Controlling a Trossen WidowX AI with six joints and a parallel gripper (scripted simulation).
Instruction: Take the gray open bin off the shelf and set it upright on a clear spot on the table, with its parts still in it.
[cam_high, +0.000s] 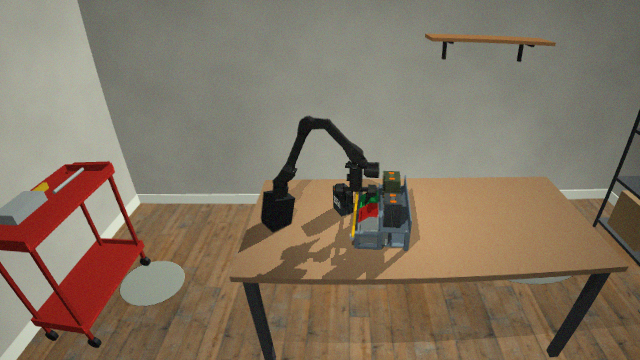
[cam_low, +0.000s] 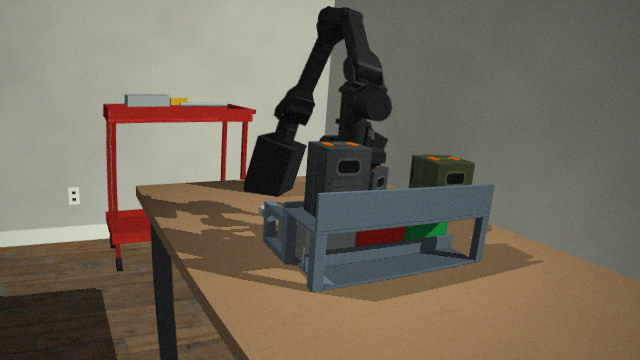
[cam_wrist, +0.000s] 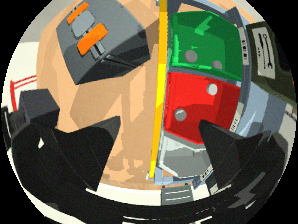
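Now: hand 8 cm above the yellow stick. The rest, counted from my hand: gray bin (11 cm to the right, 9 cm below, 9 cm ahead); then green bin (12 cm to the left, 9 cm below, 8 cm ahead); then red bin (9 cm below, 8 cm ahead, 1 cm to the left).
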